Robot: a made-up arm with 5 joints. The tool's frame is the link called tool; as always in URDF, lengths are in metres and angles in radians. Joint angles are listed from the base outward. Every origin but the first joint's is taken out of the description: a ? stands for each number. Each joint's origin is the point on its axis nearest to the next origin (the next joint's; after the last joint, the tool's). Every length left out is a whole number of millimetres.
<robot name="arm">
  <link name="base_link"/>
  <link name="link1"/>
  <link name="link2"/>
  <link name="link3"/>
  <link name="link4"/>
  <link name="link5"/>
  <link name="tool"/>
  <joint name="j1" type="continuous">
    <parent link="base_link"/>
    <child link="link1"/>
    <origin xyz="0.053 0.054 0.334" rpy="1.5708 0 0"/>
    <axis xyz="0 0 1"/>
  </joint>
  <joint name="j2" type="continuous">
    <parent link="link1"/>
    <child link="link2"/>
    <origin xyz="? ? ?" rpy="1.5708 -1.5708 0"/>
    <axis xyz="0 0 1"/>
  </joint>
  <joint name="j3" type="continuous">
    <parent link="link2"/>
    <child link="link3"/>
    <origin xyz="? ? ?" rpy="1.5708 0 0"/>
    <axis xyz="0 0 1"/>
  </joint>
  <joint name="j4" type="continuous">
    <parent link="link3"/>
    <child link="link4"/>
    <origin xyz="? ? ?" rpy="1.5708 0 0"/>
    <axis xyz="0 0 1"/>
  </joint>
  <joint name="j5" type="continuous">
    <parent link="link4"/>
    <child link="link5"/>
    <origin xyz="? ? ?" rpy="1.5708 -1.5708 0"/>
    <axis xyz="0 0 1"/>
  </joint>
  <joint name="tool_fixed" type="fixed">
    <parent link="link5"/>
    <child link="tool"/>
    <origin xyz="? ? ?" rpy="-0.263 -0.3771 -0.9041"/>
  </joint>
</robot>
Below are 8 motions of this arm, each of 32 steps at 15 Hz.
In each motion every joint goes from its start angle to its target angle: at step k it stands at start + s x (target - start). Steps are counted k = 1, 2, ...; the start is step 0. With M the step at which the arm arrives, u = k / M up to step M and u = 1 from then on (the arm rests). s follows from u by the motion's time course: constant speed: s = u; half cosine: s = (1 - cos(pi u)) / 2; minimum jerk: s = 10 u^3 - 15 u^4 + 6 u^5.
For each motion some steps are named. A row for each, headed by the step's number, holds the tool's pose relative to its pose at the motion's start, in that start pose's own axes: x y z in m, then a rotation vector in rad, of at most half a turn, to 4 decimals.
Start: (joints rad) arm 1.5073 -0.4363 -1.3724 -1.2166 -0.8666
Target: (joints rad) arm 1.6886 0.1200 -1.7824 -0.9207 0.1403
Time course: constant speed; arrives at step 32
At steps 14, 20, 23, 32:
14: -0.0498 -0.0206 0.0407 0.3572 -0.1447 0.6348
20: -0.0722 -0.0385 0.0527 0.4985 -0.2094 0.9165
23: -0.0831 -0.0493 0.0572 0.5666 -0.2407 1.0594
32: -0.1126 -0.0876 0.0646 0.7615 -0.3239 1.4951

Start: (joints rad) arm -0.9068 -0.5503 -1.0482 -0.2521 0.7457
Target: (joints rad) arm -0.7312 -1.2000 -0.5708 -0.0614 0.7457
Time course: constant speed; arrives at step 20
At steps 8, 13, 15, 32:
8: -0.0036 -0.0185 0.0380 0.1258 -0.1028 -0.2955
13: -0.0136 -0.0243 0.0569 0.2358 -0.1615 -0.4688
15: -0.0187 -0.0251 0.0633 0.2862 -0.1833 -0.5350
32: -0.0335 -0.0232 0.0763 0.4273 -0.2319 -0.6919

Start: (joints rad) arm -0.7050 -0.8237 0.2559 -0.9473 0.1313
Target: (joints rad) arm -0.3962 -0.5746 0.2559 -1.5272 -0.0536
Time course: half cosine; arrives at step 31
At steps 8, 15, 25, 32:
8: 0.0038 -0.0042 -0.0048 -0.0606 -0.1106 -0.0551
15: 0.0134 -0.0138 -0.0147 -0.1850 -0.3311 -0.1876
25: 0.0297 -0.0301 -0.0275 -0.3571 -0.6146 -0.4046
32: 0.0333 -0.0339 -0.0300 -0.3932 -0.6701 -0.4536

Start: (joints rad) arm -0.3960 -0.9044 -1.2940 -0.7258 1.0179
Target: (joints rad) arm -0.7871 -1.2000 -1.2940 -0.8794 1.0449
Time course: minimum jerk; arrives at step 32
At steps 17, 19, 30, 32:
17: -0.0217 -0.0345 -0.0517 -0.0010 0.0831 -0.2033
19: -0.0281 -0.0413 -0.0625 -0.0045 0.1037 -0.2441
30: -0.0508 -0.0597 -0.0938 -0.0204 0.1705 -0.3597
32: -0.0510 -0.0599 -0.0940 -0.0206 0.1710 -0.3605

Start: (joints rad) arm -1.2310 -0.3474 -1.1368 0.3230 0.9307
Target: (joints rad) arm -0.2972 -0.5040 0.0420 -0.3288 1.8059
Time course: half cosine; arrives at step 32
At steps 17, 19, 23, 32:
17: -0.1407 0.0514 0.0899 -0.6512 -0.3472 0.2535
19: -0.1707 0.0612 0.0938 -0.7540 -0.3799 0.2833
23: -0.2255 0.0765 0.0903 -0.9215 -0.4201 0.3211
32: -0.2825 0.0874 0.0722 -1.0693 -0.4407 0.3399

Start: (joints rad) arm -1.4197 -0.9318 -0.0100 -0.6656 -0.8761
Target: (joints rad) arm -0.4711 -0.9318 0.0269 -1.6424 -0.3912
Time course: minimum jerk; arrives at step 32
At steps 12, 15, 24, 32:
12: -0.0004 -0.0280 0.0162 0.3265 -0.2328 -0.0192
15: -0.0004 -0.0452 0.0213 0.5001 -0.3791 -0.0634
24: 0.0019 -0.0868 0.0206 0.8507 -0.7739 -0.3121
32: 0.0030 -0.0946 0.0183 0.9000 -0.8565 -0.3936

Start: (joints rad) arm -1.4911 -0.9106 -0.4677 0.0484 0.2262
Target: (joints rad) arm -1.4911 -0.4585 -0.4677 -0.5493 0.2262
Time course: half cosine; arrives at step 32
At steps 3, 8, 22, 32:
3: -0.0001 -0.0006 -0.0005 -0.0182 -0.0116 0.0042
8: -0.0005 -0.0041 -0.0035 -0.1236 -0.0790 0.0293
22: 0.0020 -0.0291 -0.0179 -0.6451 -0.4260 0.1829
32: 0.0049 -0.0407 -0.0214 -0.8235 -0.5506 0.2478

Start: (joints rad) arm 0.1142 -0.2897 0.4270 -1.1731 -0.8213
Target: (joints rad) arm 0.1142 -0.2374 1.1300 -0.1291 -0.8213
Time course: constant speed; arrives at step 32
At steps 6, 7, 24, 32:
6: 0.0102 -0.0205 -0.0262 -0.1560 0.1639 0.0337
7: 0.0119 -0.0242 -0.0304 -0.1817 0.1921 0.0368
24: 0.0418 -0.0998 -0.0890 -0.5851 0.6983 -0.0189
32: 0.0546 -0.1430 -0.1072 -0.7398 0.9489 -0.1161

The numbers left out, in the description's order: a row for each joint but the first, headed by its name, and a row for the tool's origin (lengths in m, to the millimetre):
j2: -0.221 -0.04 0
j3: -0.092 -0.105 0
j4: 0.234 -0.13 0
j5: -0.022 -0.016 0
tool: 0.023 0.014 0

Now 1 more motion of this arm.
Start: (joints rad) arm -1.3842 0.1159 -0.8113 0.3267 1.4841
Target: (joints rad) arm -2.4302 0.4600 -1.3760 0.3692 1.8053
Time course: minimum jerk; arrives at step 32
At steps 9, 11, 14, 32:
9: 0.0029 -0.0169 -0.0369 0.1808 0.0707 0.0513
11: 0.0028 -0.0241 -0.0613 0.2987 0.1065 0.0823
14: -0.0010 -0.0299 -0.1076 0.5248 0.1554 0.1365
32: -0.0446 0.0409 -0.2611 1.4859 0.1187 0.2880

